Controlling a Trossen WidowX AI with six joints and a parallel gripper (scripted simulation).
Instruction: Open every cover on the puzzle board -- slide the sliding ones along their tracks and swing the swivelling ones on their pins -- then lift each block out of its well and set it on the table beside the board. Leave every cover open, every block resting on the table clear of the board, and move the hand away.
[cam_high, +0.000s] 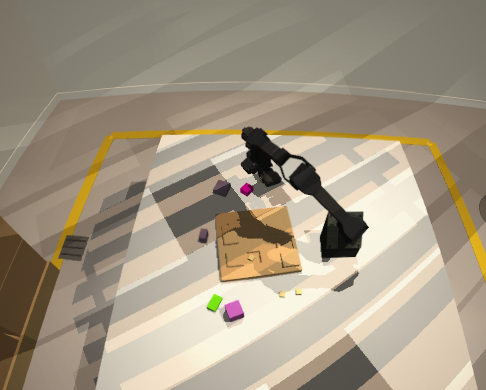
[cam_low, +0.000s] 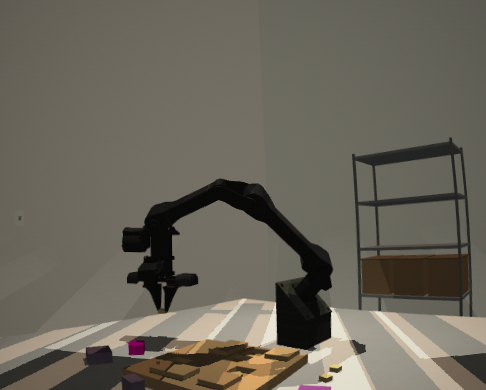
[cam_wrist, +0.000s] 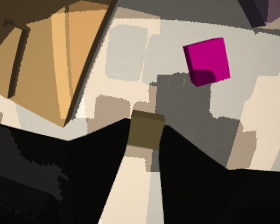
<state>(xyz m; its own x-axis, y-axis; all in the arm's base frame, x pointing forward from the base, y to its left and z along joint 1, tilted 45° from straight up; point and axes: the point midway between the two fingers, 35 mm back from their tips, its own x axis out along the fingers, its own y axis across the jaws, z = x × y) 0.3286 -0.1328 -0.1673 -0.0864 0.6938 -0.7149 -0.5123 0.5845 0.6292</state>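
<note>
Right now the tan puzzle board is 25 cm to the left of my gripper tip, 9 cm below it and 1 cm behind it. Also, from my gripper tip: green block 49 cm to the left, 12 cm ahead, 10 cm below; then magenta block 9 cm below, 7 cm ahead, 3 cm to the right.
</note>
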